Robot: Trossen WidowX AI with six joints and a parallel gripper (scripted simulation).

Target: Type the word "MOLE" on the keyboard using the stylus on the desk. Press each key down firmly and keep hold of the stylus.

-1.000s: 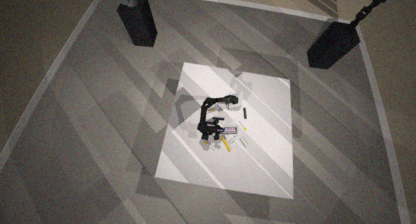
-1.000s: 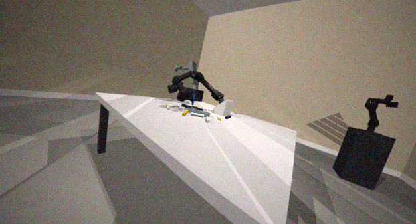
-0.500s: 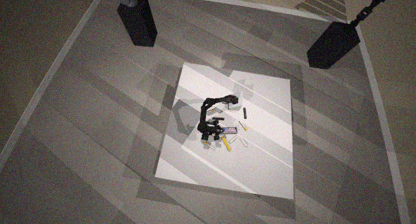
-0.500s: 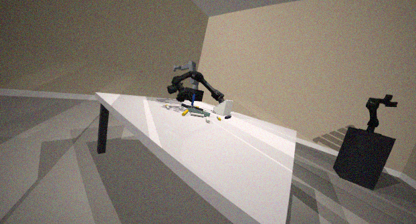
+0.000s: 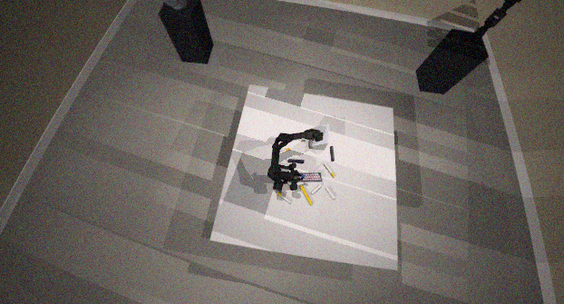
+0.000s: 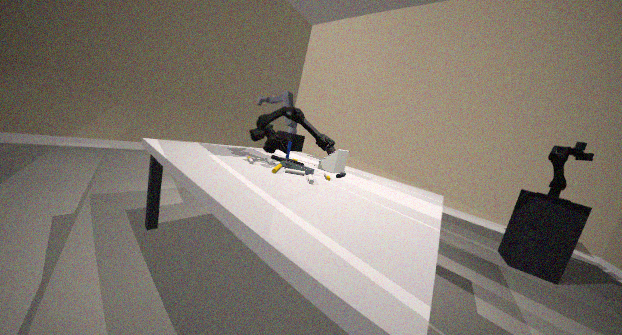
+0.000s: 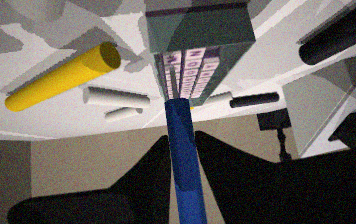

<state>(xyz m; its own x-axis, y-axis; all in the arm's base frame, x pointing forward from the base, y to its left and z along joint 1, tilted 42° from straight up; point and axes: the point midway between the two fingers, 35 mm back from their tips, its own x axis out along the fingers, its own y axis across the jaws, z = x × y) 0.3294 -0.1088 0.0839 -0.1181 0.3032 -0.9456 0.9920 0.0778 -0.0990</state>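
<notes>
My gripper tip is 10 mm above the blue stylus. From my gripper tip the other things lie so: yellow pencil 110 mm ahead, 40 mm to the left, 70 mm below.
</notes>
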